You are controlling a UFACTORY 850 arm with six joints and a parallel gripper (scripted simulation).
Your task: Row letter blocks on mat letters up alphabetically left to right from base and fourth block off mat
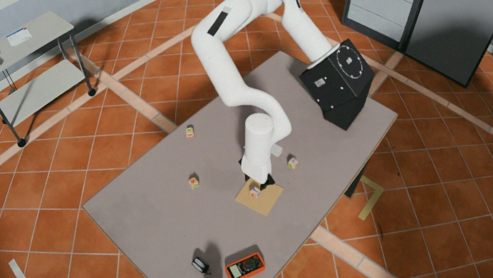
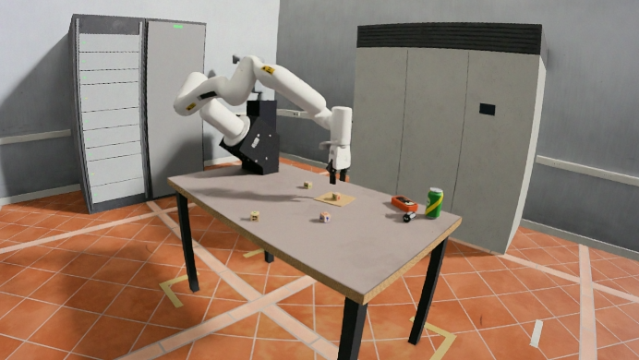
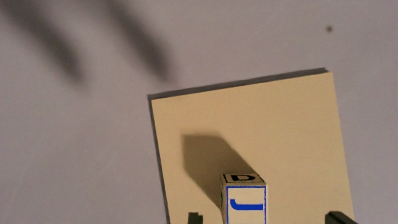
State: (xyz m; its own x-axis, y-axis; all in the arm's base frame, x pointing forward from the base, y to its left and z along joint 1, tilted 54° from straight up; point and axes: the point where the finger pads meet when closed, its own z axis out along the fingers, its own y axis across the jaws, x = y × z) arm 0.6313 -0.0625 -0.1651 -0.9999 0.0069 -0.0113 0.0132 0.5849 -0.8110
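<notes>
My gripper is now 100 mm above the tan mat, 10 mm to the right of it and 10 mm past it. Also, from my hand: green can 410 mm ahead, 140 mm to the left, 40 mm below; then orange multimeter 260 mm ahead, 160 mm to the left, 80 mm below; then small black device 350 mm ahead, 80 mm below, 40 mm to the left.
</notes>
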